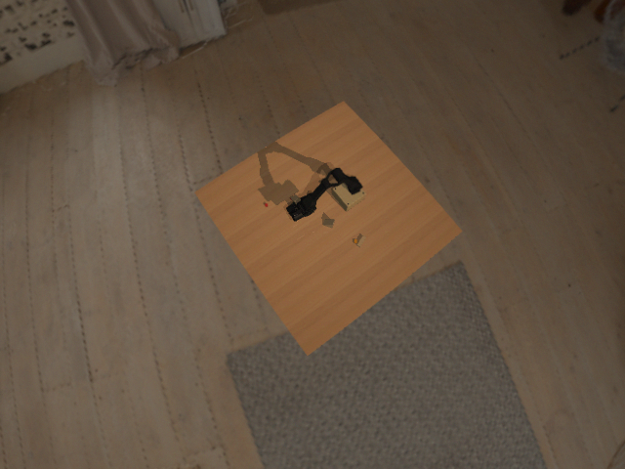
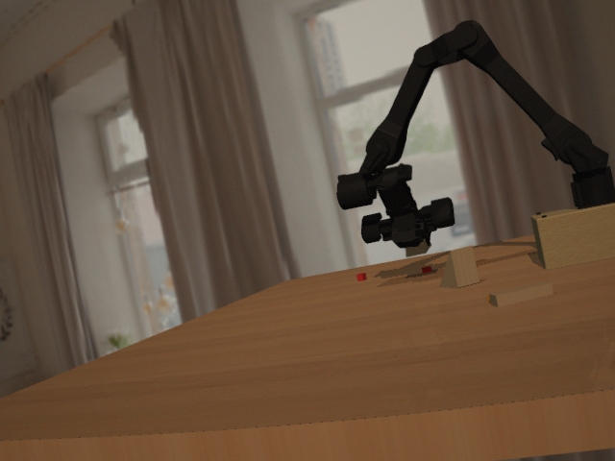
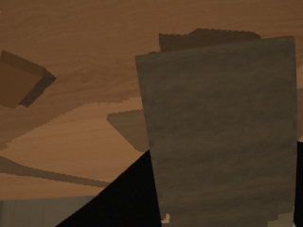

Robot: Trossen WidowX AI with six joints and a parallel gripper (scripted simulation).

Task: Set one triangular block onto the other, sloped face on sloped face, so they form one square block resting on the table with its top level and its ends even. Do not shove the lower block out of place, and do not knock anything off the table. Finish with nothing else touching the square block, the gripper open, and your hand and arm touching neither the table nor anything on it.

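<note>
Now: gripper tip 110 mm past the tan piece, 60 mm above it and 20 mm to the left of it.
</note>
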